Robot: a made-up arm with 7 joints.
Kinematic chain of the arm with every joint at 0, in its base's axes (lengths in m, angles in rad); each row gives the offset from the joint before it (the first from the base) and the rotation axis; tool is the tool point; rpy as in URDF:
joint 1: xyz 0 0 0.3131 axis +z
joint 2: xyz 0 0 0 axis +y
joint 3: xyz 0 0 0.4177 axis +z
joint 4: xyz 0.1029 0 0 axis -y
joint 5: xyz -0.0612 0 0.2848 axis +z
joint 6: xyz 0 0 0 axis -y
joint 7: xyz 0.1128 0 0 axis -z
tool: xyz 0 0 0 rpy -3.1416 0 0
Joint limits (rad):
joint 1: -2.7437..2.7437
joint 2: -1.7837..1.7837
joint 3: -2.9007..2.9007
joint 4: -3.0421..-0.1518
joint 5: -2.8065..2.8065
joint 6: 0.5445..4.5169
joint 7: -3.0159..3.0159
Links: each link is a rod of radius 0.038 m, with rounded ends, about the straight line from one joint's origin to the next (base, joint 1, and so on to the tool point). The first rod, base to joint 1, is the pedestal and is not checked.
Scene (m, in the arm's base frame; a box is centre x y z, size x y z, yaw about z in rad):
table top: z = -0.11
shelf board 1: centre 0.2 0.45 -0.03 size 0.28 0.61 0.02 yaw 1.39
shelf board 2: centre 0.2 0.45 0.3 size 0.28 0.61 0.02 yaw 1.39
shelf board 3: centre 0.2 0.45 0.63 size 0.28 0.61 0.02 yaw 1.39
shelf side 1: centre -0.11 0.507 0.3 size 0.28 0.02 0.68 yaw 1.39
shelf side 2: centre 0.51 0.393 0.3 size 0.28 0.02 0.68 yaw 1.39
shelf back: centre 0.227 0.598 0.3 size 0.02 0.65 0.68 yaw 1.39
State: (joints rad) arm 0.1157 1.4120 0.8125 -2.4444 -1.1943 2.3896 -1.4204
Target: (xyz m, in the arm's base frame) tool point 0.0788 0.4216 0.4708
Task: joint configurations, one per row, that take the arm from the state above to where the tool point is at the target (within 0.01 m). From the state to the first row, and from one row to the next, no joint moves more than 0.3 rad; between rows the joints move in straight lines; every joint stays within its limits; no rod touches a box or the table.
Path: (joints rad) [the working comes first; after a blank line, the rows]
Joints at the target: 0.1848 1.0905 1.5180 -2.4407 -1.2579 2.5533 -1.4204
Straight joint move there: touches shelf board 2.

1: 0.0454 1.4427 0.8227 -2.6436 -1.4638 2.4103 -1.3928
2: -0.0250 1.4735 0.8329 -2.8429 -1.7333 2.4310 -1.3651
3: -0.0953 1.5042 0.8431 -3.0421 -2.0028 2.4517 -1.3375
4: -0.0756 1.4285 1.0714 -3.0417 -1.8652 2.4984 -1.3582
5: -0.0559 1.3527 1.2998 -3.0413 -1.7276 2.5452 -1.3790
6: -0.0362 1.2769 1.5282 -3.0409 -1.5901 2.5920 -1.3997
7: -0.0165 1.2011 1.7565 -3.0405 -1.4525 2.6388 -1.4204
8: 0.0506 1.1643 1.6770 -2.8406 -1.3876 2.6103 -1.4204
9: 0.1177 1.1274 1.5975 -2.6407 -1.3228 2.5818 -1.4204
10: 0.1848 1.0905 1.5180 -2.4407 -1.2579 2.5533 -1.4204

